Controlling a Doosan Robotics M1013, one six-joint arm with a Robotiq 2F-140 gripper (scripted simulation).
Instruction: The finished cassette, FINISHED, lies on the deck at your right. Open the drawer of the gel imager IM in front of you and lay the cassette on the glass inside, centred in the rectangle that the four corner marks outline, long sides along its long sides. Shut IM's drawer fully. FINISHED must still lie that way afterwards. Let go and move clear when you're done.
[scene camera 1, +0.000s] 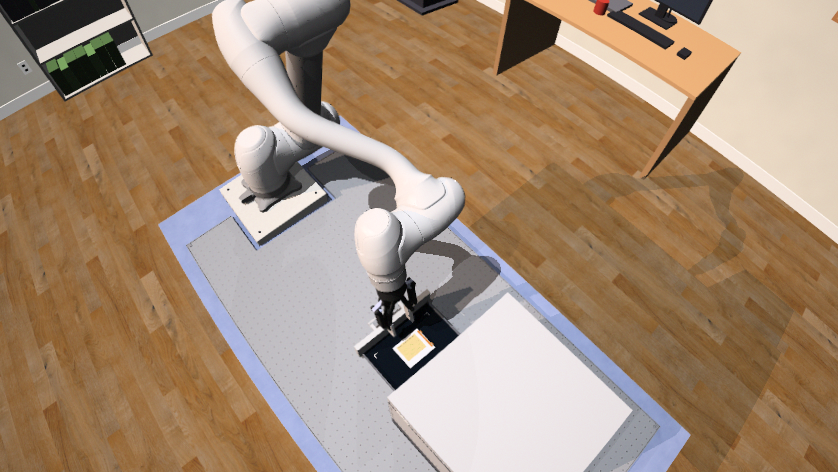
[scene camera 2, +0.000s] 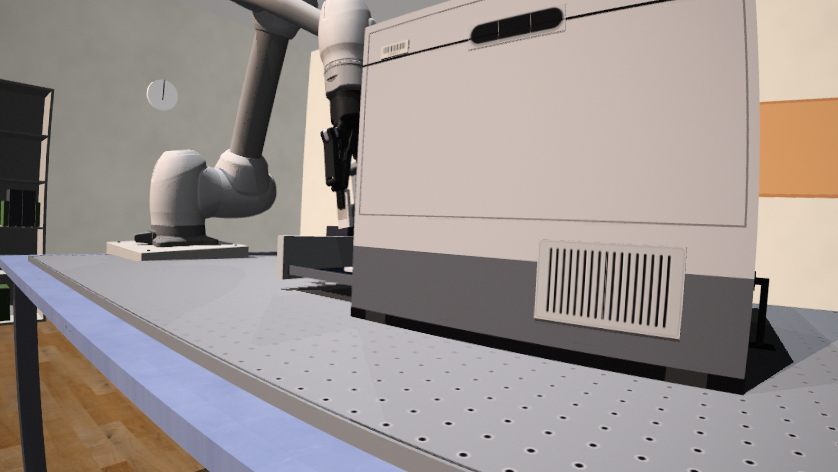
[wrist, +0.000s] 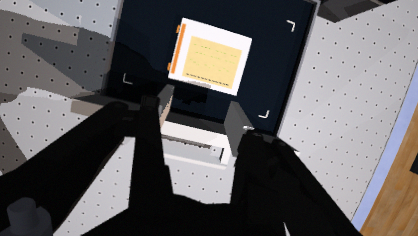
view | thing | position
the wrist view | my gripper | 200, 105
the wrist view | cassette FINISHED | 204, 55
